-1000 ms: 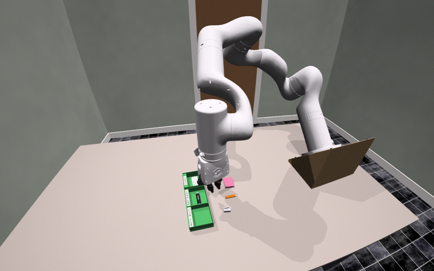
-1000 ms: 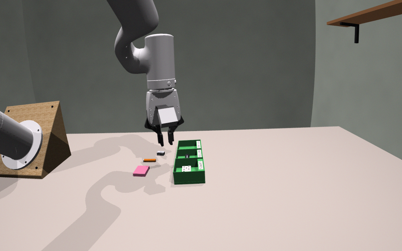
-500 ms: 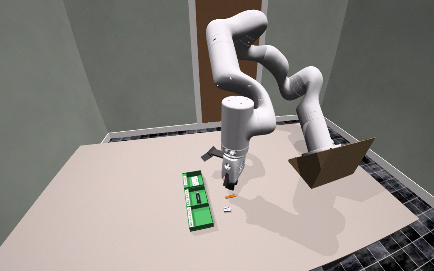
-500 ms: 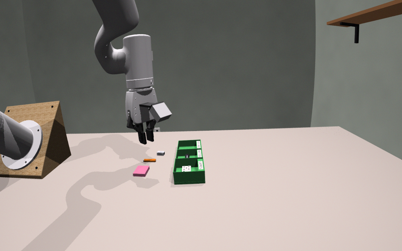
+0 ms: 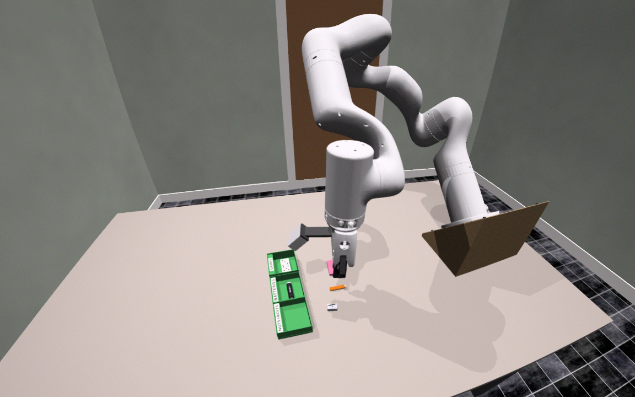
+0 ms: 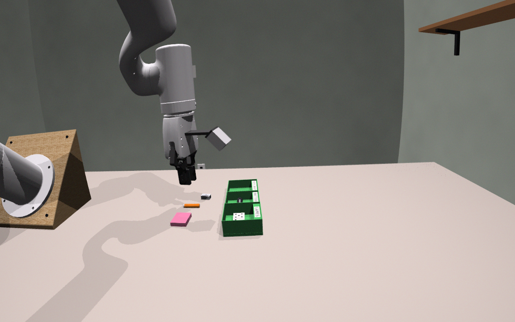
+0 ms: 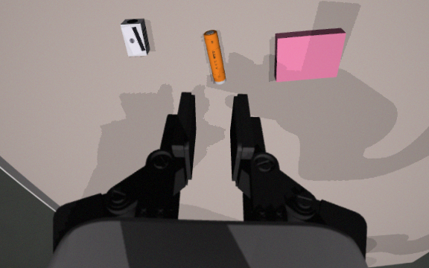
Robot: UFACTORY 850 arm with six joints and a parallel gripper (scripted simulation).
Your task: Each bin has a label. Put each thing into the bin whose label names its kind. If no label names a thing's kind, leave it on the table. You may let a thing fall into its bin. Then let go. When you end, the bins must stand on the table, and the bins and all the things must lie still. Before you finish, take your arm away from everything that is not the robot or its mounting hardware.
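My gripper is now 90 mm above the orange battery. Round my hand: pink block: 90 mm below, 70 mm to the right; black battery: 130 mm ahead, 80 mm below; pencil sharpener: 80 mm below, 60 mm to the left, 30 mm ahead.
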